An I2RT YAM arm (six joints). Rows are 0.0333 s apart.
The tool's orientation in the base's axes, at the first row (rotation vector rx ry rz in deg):
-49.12, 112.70, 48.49
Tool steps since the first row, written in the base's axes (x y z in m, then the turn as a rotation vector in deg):
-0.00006, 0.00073, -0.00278, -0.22, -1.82, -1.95
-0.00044, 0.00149, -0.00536, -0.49, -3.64, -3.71
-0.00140, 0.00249, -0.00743, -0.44, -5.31, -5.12
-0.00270, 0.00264, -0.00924, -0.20, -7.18, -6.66
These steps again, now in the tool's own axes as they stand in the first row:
0.00223, -0.00024, 0.00180, 2.24, -1.30, -0.67
0.00442, -0.00016, 0.00340, 4.34, -2.51, -1.45
0.00637, 0.00064, 0.00474, 5.97, -3.80, -2.13
0.00846, 0.00132, 0.00514, 7.67, -5.39, -2.84

